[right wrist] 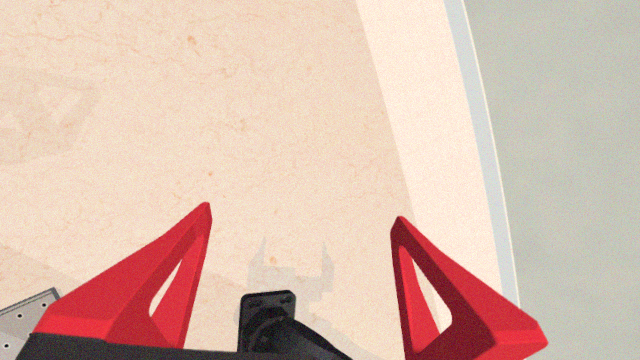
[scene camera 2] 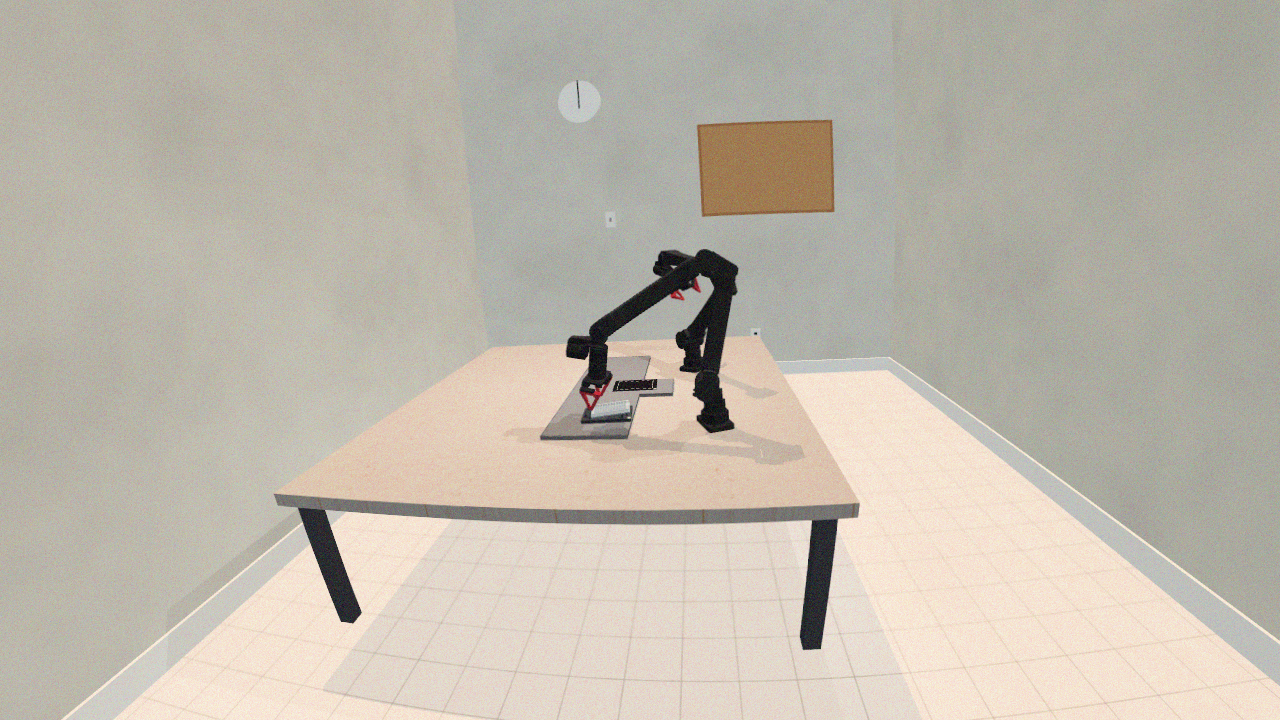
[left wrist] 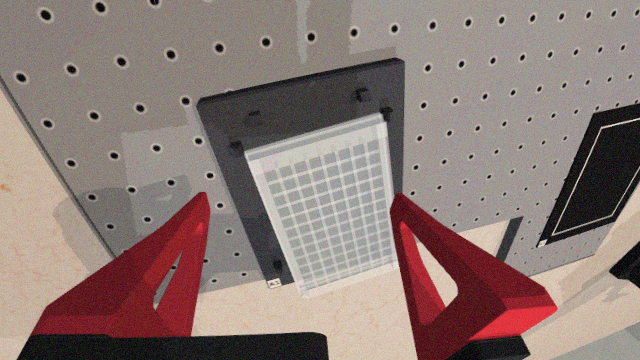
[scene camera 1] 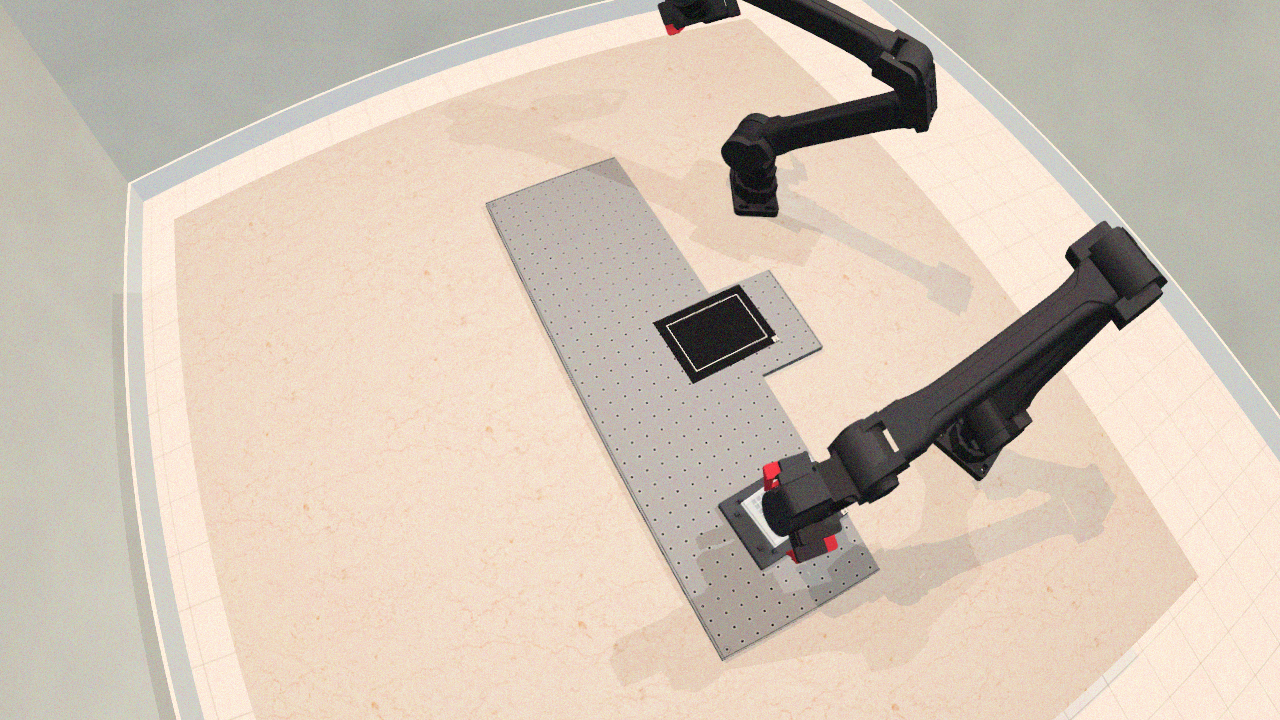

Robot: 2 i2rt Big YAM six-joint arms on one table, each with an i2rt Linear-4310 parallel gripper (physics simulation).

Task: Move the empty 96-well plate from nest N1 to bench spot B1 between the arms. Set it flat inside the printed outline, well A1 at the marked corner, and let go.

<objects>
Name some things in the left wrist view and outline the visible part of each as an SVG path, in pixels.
My left gripper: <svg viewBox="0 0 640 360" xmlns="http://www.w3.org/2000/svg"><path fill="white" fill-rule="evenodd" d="M396 193L390 207L390 218L417 359L523 360L529 357L531 354L521 334L557 311L557 306L545 287L445 227L402 193ZM413 234L457 285L458 294L447 307L445 307L423 264ZM327 337L316 332L191 336L210 220L210 206L206 192L199 192L155 232L47 305L17 360L329 360ZM182 252L176 271L155 310L153 307L155 293Z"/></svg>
A white well plate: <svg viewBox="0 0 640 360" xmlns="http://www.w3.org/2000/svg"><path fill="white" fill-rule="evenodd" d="M380 112L244 150L245 158L302 298L309 299L399 269L390 218L390 207L394 200L387 125L386 121L383 120L383 114Z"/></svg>
</objects>
